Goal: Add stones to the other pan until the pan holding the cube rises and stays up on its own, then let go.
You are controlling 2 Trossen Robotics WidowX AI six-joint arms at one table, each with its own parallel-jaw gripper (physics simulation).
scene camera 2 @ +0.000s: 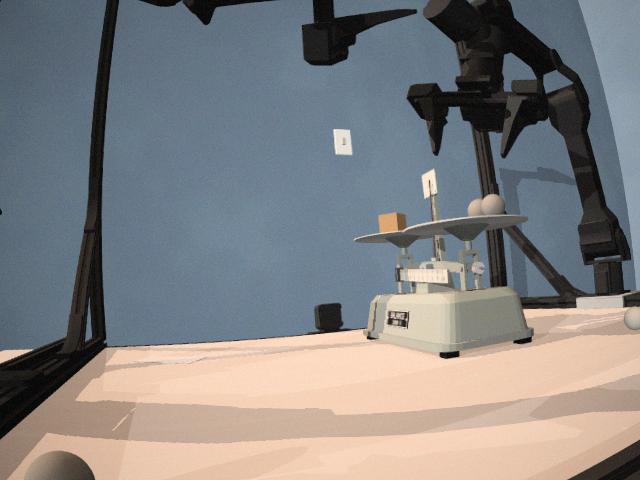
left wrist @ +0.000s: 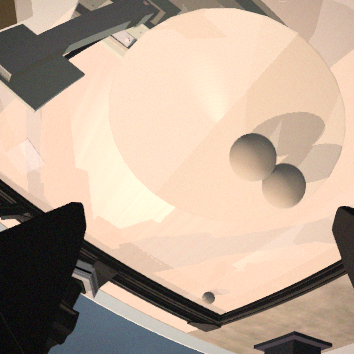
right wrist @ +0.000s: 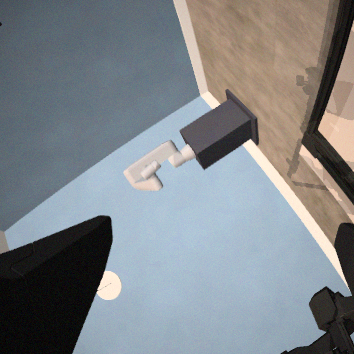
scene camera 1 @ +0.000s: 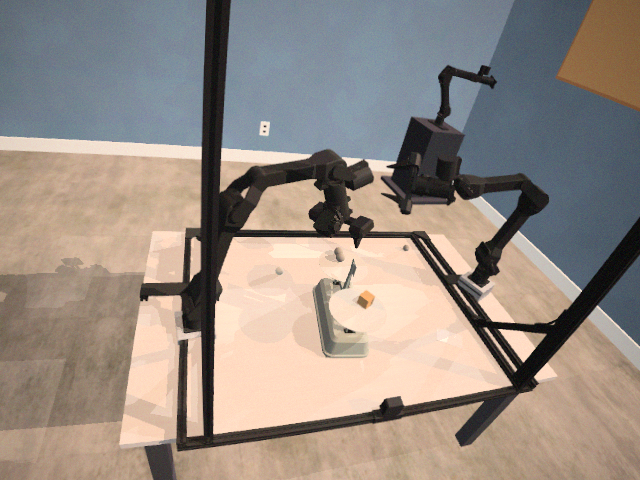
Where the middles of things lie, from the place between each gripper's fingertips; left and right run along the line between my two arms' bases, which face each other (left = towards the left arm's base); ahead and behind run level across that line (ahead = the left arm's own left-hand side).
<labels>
Now: the grey balance scale (scene camera 2: 435, 316) 90 mm behind my left hand and 120 mm below it. From my left hand the other things lie so: pan (scene camera 1: 343, 306): 180 mm behind, 20 mm to the left, 80 mm below.
Now: right hand 240 mm past the grey balance scale, 170 mm to the right of it and 240 mm above it. From my right hand the other things lie so: pan (340 mm behind, 190 mm to the left, 200 mm below).
</labels>
